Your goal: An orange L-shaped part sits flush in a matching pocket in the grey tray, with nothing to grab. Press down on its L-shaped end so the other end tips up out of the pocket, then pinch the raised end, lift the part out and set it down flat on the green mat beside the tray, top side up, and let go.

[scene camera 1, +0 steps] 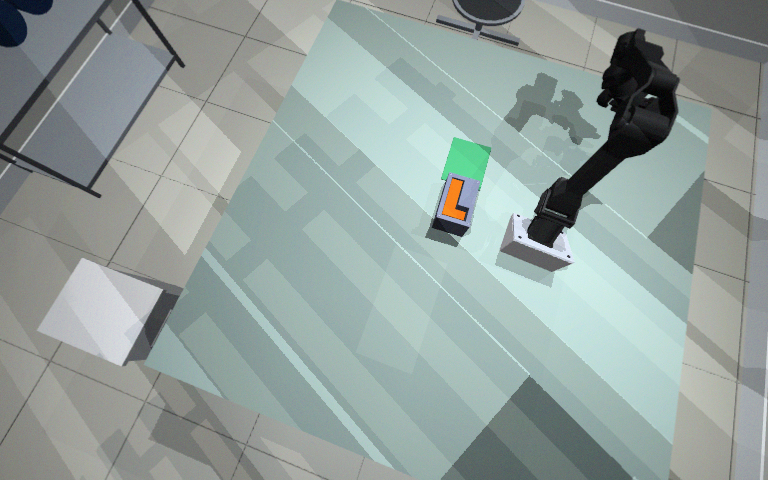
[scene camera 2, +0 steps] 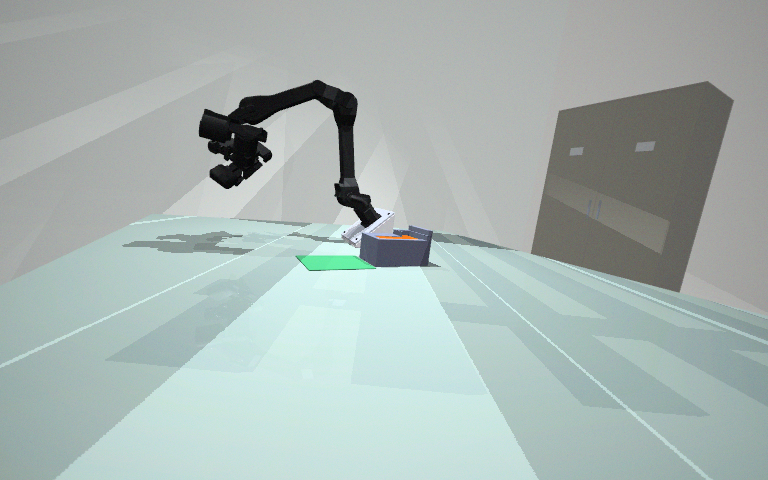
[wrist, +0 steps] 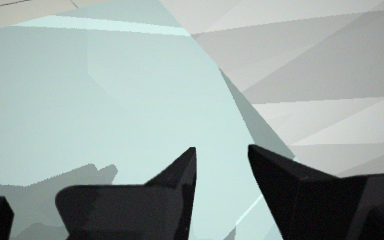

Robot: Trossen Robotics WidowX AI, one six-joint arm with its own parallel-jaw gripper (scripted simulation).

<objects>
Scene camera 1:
gripper
green mat
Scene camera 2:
gripper
green mat
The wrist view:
gripper
</objects>
